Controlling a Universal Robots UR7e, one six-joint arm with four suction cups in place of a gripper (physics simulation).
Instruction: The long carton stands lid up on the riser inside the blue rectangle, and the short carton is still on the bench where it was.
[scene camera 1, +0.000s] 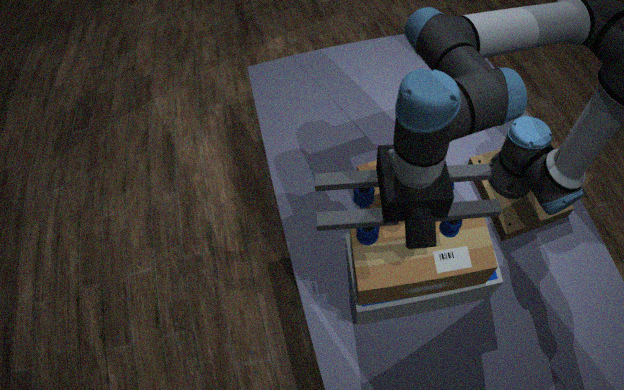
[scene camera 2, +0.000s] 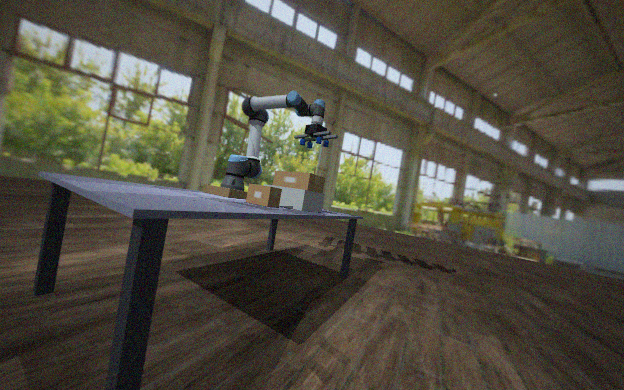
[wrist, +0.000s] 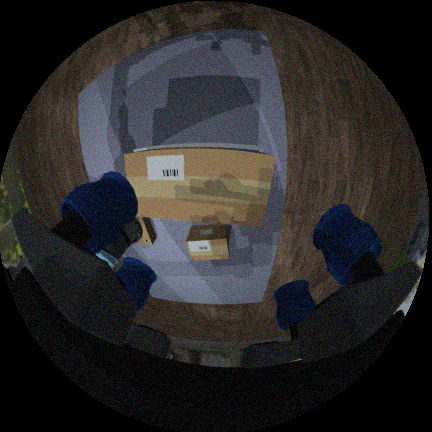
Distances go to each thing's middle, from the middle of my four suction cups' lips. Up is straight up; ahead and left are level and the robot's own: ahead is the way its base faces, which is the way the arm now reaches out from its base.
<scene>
The long carton (scene camera 1: 387, 270) is 26 cm below my suction cup and 7 cm behind it. Round my suction cup: short carton (wrist: 208, 241): 38 cm below, 26 cm to the right, 14 cm behind; then riser with blue rectangle (scene camera 2: 298, 199): 37 cm below, 9 cm behind.
</scene>
